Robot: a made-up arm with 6 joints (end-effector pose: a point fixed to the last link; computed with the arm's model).
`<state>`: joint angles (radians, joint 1 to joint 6).
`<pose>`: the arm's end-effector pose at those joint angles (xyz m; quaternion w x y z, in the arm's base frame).
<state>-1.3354 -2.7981 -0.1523 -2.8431 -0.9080 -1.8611</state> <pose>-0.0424 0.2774 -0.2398 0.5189 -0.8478 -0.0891 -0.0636</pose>
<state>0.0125 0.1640 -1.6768 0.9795 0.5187 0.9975</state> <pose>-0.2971 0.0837 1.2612 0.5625 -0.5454 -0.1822 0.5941</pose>
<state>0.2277 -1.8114 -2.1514 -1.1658 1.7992 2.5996</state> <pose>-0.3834 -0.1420 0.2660 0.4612 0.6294 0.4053 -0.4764</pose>
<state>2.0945 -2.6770 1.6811 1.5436 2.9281 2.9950</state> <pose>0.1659 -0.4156 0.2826 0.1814 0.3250 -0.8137 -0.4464</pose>
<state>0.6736 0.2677 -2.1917 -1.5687 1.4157 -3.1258</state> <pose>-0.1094 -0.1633 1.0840 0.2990 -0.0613 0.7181 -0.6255</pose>
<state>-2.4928 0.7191 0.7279 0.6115 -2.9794 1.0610</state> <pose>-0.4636 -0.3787 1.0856 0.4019 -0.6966 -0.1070 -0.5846</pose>
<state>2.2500 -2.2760 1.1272 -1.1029 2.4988 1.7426</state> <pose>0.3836 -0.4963 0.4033 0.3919 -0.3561 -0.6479 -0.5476</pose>
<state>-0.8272 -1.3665 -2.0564 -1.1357 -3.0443 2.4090</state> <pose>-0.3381 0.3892 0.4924 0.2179 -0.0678 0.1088 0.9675</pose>
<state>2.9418 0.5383 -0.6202 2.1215 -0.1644 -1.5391</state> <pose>-0.2536 -0.0310 1.4843 0.1900 -0.0275 -0.0714 -0.9788</pose>
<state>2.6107 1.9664 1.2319 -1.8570 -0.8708 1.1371</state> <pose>-0.4178 0.1885 0.0689 0.4079 0.9015 0.0736 -0.1245</pose>
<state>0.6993 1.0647 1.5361 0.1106 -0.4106 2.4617</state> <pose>0.4356 0.4109 0.5773 0.0086 -0.7204 -0.5263 -0.4515</pose>
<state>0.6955 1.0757 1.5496 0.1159 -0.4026 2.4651</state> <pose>0.4327 0.4057 0.5680 0.0082 -0.7295 -0.5261 -0.4369</pose>
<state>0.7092 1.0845 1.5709 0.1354 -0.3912 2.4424</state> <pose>0.4202 0.4067 0.5590 0.0060 -0.7325 -0.5373 -0.4180</pose>
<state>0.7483 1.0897 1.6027 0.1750 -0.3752 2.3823</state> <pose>0.3936 0.4159 0.5509 0.0016 -0.7255 -0.5648 -0.3932</pose>
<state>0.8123 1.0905 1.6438 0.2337 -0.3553 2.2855</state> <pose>0.3532 0.4313 0.5449 0.0047 0.7057 0.6082 0.3635</pose>
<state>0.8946 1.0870 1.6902 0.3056 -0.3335 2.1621</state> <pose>0.3027 0.4482 0.5415 0.0119 0.6725 0.6616 0.3315</pose>
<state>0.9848 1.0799 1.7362 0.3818 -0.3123 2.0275</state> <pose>0.2483 0.4625 0.5409 0.0190 0.6285 0.7170 0.3009</pose>
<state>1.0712 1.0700 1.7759 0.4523 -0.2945 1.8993</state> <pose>0.1972 0.4723 0.5431 0.0248 0.5799 0.7662 0.2760</pose>
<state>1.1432 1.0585 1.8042 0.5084 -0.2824 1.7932</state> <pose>0.1558 0.4785 0.5472 0.0290 0.5346 0.8036 0.2602</pose>
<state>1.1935 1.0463 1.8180 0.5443 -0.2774 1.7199</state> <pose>0.1283 0.4832 0.5528 0.0314 0.4998 0.8270 0.2556</pose>
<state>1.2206 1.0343 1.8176 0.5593 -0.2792 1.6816</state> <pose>0.1148 0.4883 0.5591 0.0323 0.4787 0.8375 0.2615</pose>
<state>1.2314 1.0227 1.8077 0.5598 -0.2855 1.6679</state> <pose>0.1111 0.4941 0.5660 0.0322 0.4679 0.8395 0.2745</pose>
